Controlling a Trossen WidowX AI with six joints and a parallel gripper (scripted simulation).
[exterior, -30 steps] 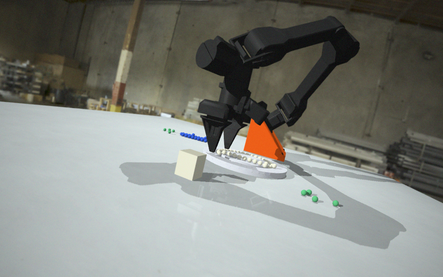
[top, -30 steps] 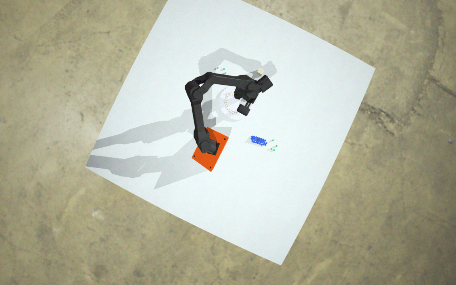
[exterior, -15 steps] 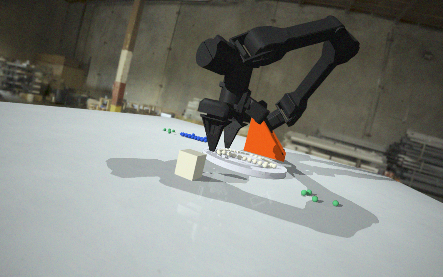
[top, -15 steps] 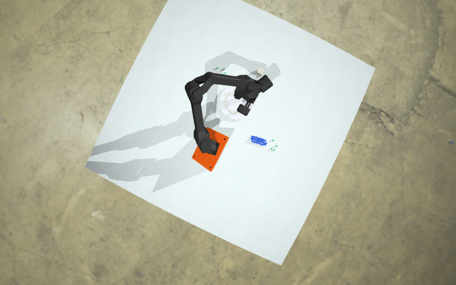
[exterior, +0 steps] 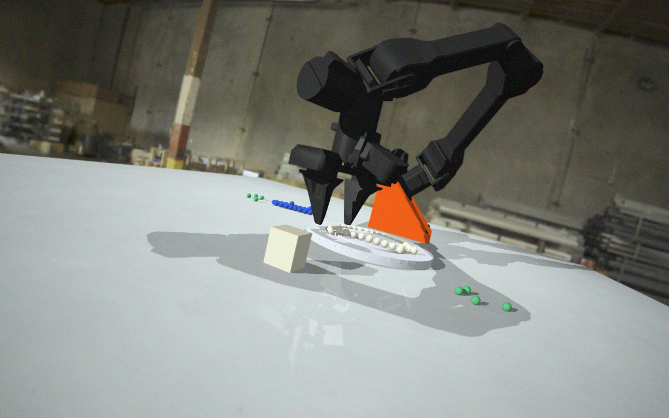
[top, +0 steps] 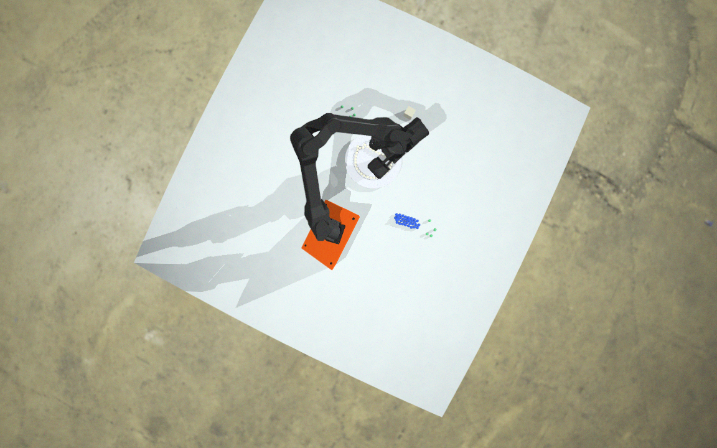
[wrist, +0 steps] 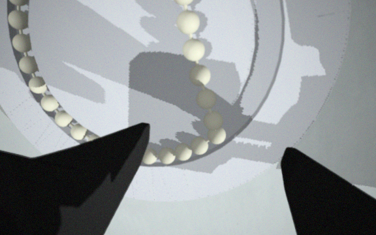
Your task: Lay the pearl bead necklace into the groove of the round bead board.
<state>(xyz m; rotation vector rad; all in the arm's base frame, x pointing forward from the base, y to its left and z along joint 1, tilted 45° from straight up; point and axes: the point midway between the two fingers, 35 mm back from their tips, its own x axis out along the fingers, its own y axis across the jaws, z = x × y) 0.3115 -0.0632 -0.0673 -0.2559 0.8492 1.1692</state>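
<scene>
Right now the round bead board is 6 cm to the left of my gripper tip, 3 cm behind it and 1 cm below it. The rest, counted from my gripper tip: cream cube: 18 cm ahead, 1 cm to the right.
</scene>
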